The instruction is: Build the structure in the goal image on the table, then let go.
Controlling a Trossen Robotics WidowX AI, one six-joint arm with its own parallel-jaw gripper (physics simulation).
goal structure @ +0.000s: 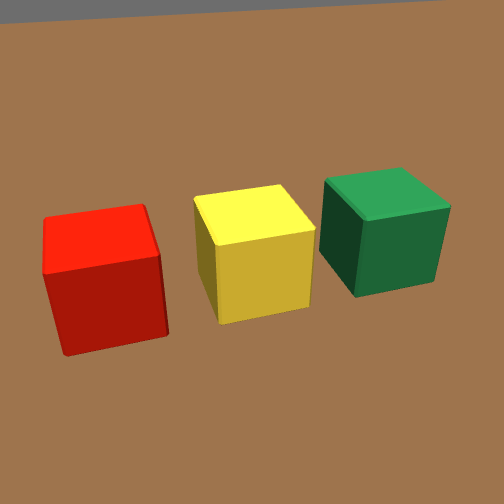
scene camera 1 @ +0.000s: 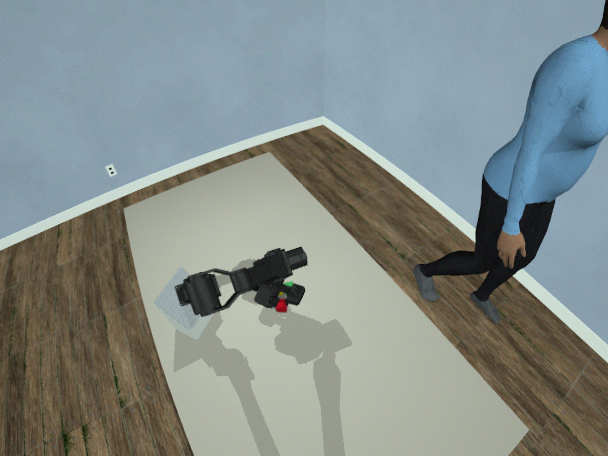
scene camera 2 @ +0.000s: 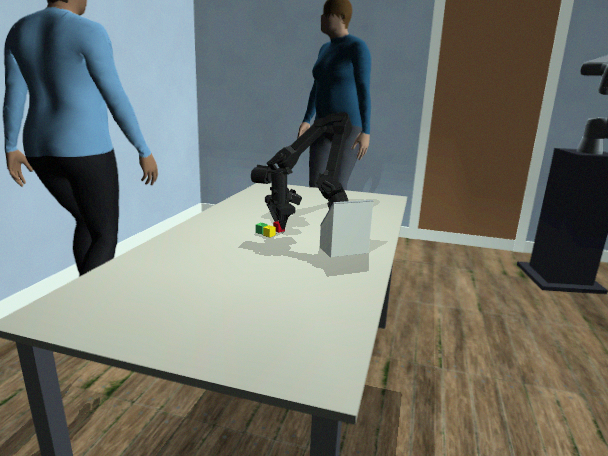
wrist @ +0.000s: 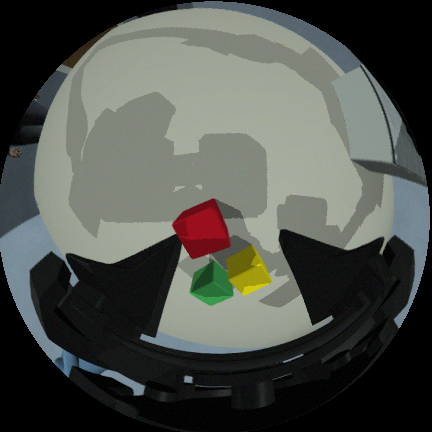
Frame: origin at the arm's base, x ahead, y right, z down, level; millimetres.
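Seen in the pictures: gripper, fingertip midpoint: [scene camera 2: 279, 226] [wrist: 231, 237]; arm's base, origin of the base link: [scene camera 1: 186, 293] [scene camera 2: 342, 212].
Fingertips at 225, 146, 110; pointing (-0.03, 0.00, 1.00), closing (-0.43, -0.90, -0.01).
Pixels of each thing's top centre, then the offset from my fingertips to it, as dx, dy, dz. Level surfaces: height alone.
- red cube, middle of its top: [wrist: 200, 236] [scene camera 1: 281, 303] [scene camera 2: 279, 222] +4, +23, -7
- green cube, middle of its top: [wrist: 211, 295] [scene camera 1: 289, 286] [scene camera 2: 261, 224] +66, -10, -7
- yellow cube, middle of its top: [wrist: 251, 281] [scene camera 1: 276, 286] [scene camera 2: 269, 227] +33, -37, -7
- table, its level: dz +26
My gripper [scene camera 1: 281, 299] [scene camera 2: 283, 228] [wrist: 231, 237] is open and points down, low over the table. A red cube [scene camera 1: 281, 305] [scene camera 2: 277, 227] [wrist: 204, 229] is beside the left finger's tip in the wrist view; it looks tilted, and whether they touch is unclear. A green cube [scene camera 1: 288, 284] [scene camera 2: 261, 228] [wrist: 212, 283] and a yellow cube [scene camera 1: 282, 294] [scene camera 2: 269, 231] [wrist: 249, 270] stand close together on the table [scene camera 1: 400, 400] [scene camera 2: 200, 320] [wrist: 300, 170], below the red cube in the wrist view. The fingers partly hide the cubes in scene camera 1.
A pale slanted panel [scene camera 1: 197, 330] [scene camera 2: 352, 230] [wrist: 367, 120] stands by the arm's base near the table edge. One person [scene camera 1: 555, 125] [scene camera 2: 65, 90] is beside the table; another [scene camera 2: 342, 75] is behind the arm. A dark pedestal [scene camera 2: 570, 215] stands at the right.
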